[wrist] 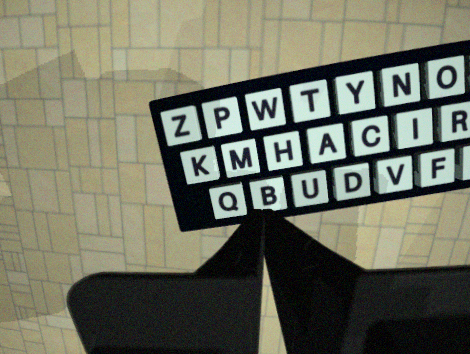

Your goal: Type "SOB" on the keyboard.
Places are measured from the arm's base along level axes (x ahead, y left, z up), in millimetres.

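Pixels of known places: gripper, fingertip midpoint: (pixel 261 218).
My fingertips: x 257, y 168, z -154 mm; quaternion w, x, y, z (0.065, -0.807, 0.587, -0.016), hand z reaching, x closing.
Note:
Ahead of a thing's pixels: the offset from my fingertips to its top centre. "*": to the spot under its first point.
A black keyboard {* dy +45, dx -13, dz -20 mm} (pixel 172 200) with white letter keys lies tilted across the upper right of the wrist view, its right end cut off by the frame. The B key {dy -2, dx +7, dz -15 mm} (pixel 269 194) is in its bottom row, between the Q key {dy +17, dx -3, dz -15 mm} (pixel 228 201) and the U key {dy -20, dx +16, dz -15 mm} (pixel 310 189). The O key {dy -61, dx +84, dz -15 mm} (pixel 446 77) is in the top row near the right edge. The S key does not show in this view. My gripper (pixel 261 218) is shut and empty. Its fingertips overlap the lower edge of the B key in the view; whether they touch it I cannot tell.
The keyboard lies on a surface with a beige tile pattern (pixel 90 210). A darker shadow patch {* dy +137, dx +31, dz -31 mm} (pixel 45 75) falls across the tiles at the upper left. The tiled surface extends left of the keyboard and above it.

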